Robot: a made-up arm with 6 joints. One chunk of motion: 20 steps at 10 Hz.
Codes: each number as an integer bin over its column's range. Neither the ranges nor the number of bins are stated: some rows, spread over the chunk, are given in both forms.
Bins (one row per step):
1: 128 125 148 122 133 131
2: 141 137 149 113 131 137
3: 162 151 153 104 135 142
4: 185 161 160 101 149 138
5: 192 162 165 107 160 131
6: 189 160 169 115 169 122
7: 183 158 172 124 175 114
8: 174 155 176 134 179 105
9: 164 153 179 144 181 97
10: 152 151 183 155 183 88
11: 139 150 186 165 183 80
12: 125 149 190 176 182 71
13: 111 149 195 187 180 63
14: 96 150 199 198 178 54
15: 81 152 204 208 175 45
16: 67 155 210 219 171 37
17: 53 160 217 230 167 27
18: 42 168 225 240 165 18
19: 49 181 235 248 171 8
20: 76 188 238 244 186 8
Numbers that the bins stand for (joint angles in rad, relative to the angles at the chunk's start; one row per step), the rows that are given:
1: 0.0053 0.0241 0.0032 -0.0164 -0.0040 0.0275
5: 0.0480 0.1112 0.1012 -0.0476 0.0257 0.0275
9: 0.0293 0.0900 0.1819 0.0293 0.0487 -0.0938
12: 0.0033 0.0806 0.2453 0.0958 0.0498 -0.1866
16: -0.0353 0.0947 0.3606 0.1852 0.0378 -0.3080
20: -0.0293 0.1724 0.5220 0.2371 0.0542 -0.4115
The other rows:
2: 0.0140 0.0524 0.0089 -0.0351 -0.0062 0.0489
3: 0.0280 0.0853 0.0320 -0.0538 -0.0018 0.0667
4: 0.0433 0.1088 0.0724 -0.0601 0.0136 0.0525
6: 0.0460 0.1065 0.1242 -0.0310 0.0356 -0.0046
7: 0.0420 0.1018 0.1415 -0.0123 0.0422 -0.0332
8: 0.0360 0.0947 0.1646 0.0085 0.0465 -0.0653
10: 0.0213 0.0853 0.2049 0.0522 0.0509 -0.1260
11: 0.0127 0.0829 0.2222 0.0729 0.0509 -0.1545
13: -0.0060 0.0806 0.2741 0.1187 0.0476 -0.2152
14: -0.0160 0.0829 0.2972 0.1415 0.0455 -0.2473
15: -0.0260 0.0876 0.3260 0.1623 0.0422 -0.2794
17: -0.0447 0.1065 0.4009 0.2080 0.0334 -0.3436
18: -0.0520 0.1253 0.4471 0.2288 0.0312 -0.3758
19: -0.0473 0.1559 0.5047 0.2455 0.0378 -0.4115

